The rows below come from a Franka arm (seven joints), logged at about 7 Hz.
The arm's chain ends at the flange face. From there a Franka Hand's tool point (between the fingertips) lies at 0.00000 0.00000 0.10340 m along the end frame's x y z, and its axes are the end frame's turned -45 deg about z.
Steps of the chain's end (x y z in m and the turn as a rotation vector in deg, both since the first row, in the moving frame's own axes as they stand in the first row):
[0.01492, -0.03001, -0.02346, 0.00, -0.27, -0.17]
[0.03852, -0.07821, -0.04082, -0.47, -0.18, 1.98]
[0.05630, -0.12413, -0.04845, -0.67, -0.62, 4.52]
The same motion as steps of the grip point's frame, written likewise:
[0.03143, -0.01101, -0.02346, 0.19, -0.19, -0.17]
[0.08170, -0.02771, -0.04082, -0.21, -0.46, 1.98]
[0.12594, -0.04796, -0.04846, -0.04, -0.91, 4.52]

